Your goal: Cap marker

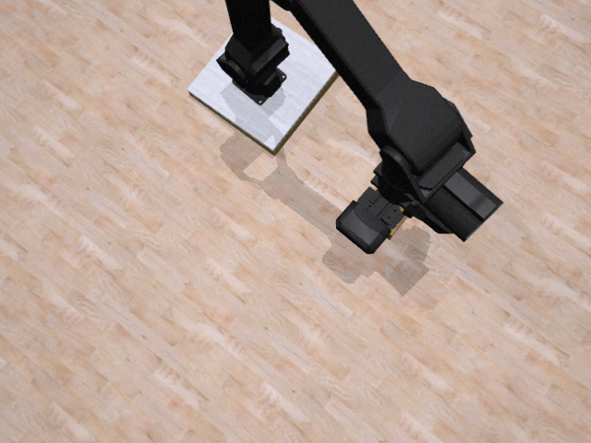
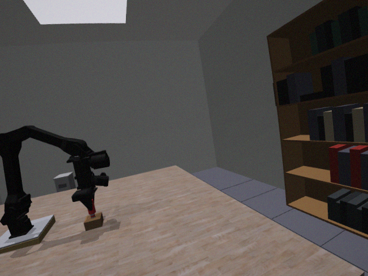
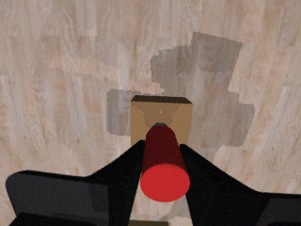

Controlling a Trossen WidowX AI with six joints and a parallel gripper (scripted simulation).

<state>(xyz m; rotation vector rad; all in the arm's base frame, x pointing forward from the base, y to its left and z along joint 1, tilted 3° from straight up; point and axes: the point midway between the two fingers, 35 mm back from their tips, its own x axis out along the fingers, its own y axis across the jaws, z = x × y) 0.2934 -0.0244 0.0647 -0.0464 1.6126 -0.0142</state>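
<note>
Now: the red cap 10 mm above my gripper tip. Also, from my gripper tip: holder block (50 mm below).
</note>
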